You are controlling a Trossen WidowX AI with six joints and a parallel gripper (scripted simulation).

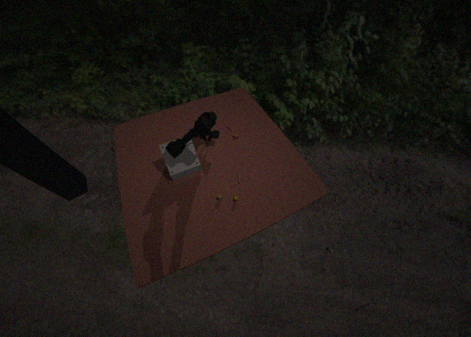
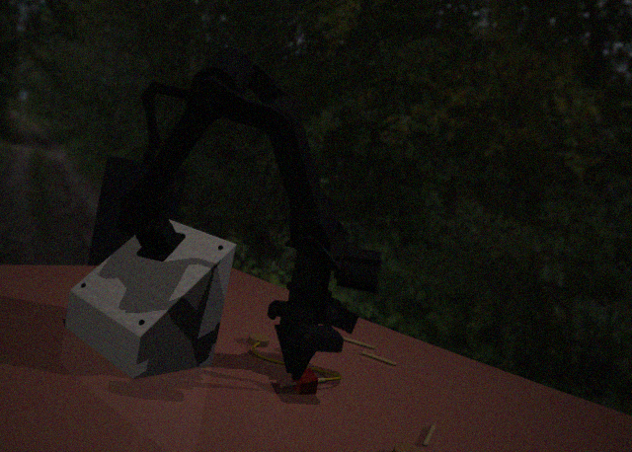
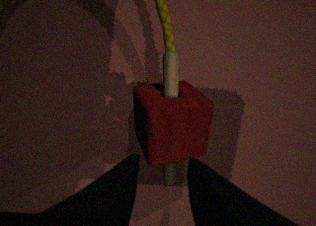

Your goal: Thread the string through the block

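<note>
My gripper tip is now 20 mm short of the small red block, 10 mm to the right of it and 10 mm above it. Also, from my gripper tip: thin wooden stick (20 mm ahead, 20 mm to the left, 10 mm below); then flat piece (150 mm behind, 130 mm to the left, 20 mm below).
</note>
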